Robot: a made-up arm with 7 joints. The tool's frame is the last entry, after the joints. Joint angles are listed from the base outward.
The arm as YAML. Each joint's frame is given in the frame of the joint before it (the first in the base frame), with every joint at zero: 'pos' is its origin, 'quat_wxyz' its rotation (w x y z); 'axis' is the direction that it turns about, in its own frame. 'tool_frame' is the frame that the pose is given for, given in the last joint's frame.
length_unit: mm
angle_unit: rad
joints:
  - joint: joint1
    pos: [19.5, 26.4, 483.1]
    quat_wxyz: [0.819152, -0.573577, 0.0, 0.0]
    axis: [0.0, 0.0, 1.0]
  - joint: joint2
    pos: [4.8, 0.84, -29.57]
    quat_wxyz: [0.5, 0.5, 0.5, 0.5]
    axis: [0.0, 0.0, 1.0]
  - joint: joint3
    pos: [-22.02, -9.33, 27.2]
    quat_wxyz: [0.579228, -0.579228, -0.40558, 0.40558]
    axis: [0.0, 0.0, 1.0]
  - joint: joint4
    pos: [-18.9, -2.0, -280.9]
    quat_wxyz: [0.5, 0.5, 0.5, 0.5]
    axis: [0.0, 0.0, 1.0]
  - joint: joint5
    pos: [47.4, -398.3, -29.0]
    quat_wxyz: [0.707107, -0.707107, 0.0, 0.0]
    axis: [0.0, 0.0, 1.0]
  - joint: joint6
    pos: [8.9, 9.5, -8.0]
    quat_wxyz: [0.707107, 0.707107, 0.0, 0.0]
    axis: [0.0, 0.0, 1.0]
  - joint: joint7
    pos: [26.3, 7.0, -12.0]
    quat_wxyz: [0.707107, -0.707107, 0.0, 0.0]
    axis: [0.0, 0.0, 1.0]
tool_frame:
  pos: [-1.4, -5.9, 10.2]
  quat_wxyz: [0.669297, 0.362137, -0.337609, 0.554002]
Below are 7 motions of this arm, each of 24 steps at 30 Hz.
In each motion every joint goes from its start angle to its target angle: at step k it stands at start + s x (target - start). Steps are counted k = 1, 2, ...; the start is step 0. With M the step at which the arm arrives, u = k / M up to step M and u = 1 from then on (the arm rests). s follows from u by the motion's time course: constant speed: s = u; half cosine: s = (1 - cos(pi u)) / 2; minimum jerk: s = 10 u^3 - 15 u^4 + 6 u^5.
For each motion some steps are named. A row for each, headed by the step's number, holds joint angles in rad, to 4 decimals.
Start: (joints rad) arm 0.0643 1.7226 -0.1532 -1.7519 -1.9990 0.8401 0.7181
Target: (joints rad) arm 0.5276 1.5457 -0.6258 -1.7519 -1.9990 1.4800 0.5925
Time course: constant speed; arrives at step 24
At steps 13, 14, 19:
13: 0.3153 1.6268 -0.4092 -1.7519 -1.9990 1.1867 0.6501
14: 0.3346 1.6194 -0.4289 -1.7519 -1.9990 1.2134 0.6448
19: 0.4311 1.5826 -0.5273 -1.7519 -1.9990 1.3467 0.6187

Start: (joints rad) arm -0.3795 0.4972 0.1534 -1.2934 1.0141 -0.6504 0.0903
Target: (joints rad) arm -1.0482 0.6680 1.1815 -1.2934 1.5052 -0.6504 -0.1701
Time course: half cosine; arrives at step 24
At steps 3, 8, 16, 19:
3: -0.4050 0.5037 0.1925 -1.2934 1.0328 -0.6504 0.0804
8: -0.5467 0.5399 0.4104 -1.2934 1.1369 -0.6504 0.0252
16: -0.8810 0.6253 0.9245 -1.2934 1.3824 -0.6504 -0.1050
19: -0.9791 0.6504 1.0753 -1.2934 1.4545 -0.6504 -0.1432

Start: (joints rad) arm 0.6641 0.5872 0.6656 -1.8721 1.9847 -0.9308 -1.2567
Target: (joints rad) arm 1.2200 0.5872 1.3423 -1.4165 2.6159 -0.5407 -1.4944
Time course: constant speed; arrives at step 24
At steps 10, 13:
10: 0.8957 0.5872 0.9476 -1.6823 2.2477 -0.7683 -1.3557
13: 0.9652 0.5872 1.0321 -1.6253 2.3266 -0.7195 -1.3855

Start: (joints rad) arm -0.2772 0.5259 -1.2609 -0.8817 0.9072 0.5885 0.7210
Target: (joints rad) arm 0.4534 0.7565 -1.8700 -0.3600 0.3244 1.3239 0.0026
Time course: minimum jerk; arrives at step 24
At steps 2, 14, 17, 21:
2: -0.2735 0.5271 -1.2640 -0.8790 0.9042 0.5922 0.7173
14: 0.2002 0.6766 -1.6589 -0.5408 0.5264 1.0690 0.2516
17: 0.3422 0.7214 -1.7773 -0.4394 0.4131 1.2119 0.1120
21: 0.4417 0.7528 -1.8602 -0.3684 0.3338 1.3121 0.0141

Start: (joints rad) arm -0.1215 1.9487 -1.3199 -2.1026 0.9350 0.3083 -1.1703
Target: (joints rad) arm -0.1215 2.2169 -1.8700 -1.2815 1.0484 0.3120 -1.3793
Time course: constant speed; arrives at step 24
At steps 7, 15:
7: -0.1215 2.0269 -1.4803 -1.8631 0.9681 0.3094 -1.2313
15: -0.1215 2.1163 -1.6637 -1.5894 1.0059 0.3106 -1.3009

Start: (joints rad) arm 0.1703 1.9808 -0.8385 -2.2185 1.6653 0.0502 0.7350
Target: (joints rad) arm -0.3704 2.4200 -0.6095 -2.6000 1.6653 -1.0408 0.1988
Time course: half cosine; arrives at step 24
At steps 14, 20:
14: -0.1700 2.2572 -0.6944 -2.4586 1.6653 -0.6365 0.3975
20: -0.3342 2.3906 -0.6248 -2.5744 1.6653 -0.9677 0.2347

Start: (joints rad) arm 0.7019 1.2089 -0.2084 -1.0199 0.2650 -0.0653 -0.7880
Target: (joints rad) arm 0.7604 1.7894 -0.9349 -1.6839 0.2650 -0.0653 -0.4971
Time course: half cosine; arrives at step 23
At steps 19, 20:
19: 0.7561 1.7471 -0.8820 -1.6356 0.2650 -0.0653 -0.5183
20: 0.7580 1.7654 -0.9048 -1.6564 0.2650 -0.0653 -0.5091

